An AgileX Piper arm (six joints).
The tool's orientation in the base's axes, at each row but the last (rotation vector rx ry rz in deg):
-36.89 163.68 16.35
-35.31 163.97 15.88
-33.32 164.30 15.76
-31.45 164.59 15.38
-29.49 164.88 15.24
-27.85 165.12 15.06
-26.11 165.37 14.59
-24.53 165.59 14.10
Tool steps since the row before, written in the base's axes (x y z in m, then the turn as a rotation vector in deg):
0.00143 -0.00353 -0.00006 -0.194 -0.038 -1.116
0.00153 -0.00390 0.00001 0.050 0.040 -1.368
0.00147 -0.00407 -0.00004 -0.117 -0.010 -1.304
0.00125 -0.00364 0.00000 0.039 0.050 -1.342
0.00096 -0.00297 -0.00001 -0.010 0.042 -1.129
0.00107 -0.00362 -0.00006 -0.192 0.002 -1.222
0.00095 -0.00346 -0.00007 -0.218 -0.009 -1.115
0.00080 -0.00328 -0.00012 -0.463 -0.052 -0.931
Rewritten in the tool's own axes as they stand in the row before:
0.00017 -0.00377 -0.00054 0.448 -0.108 1.035
0.00013 -0.00414 -0.00064 0.259 -0.177 1.333
0.00016 -0.00428 -0.00062 0.413 -0.146 1.234
0.00011 -0.00380 -0.00058 0.260 -0.156 1.309
0.00008 -0.00309 -0.00046 0.258 -0.116 1.094
0.00012 -0.00374 -0.00051 0.460 -0.104 1.144
0.00012 -0.00356 -0.00046 0.462 -0.091 1.034
0.00016 -0.00335 -0.00038 0.661 -0.033 0.804

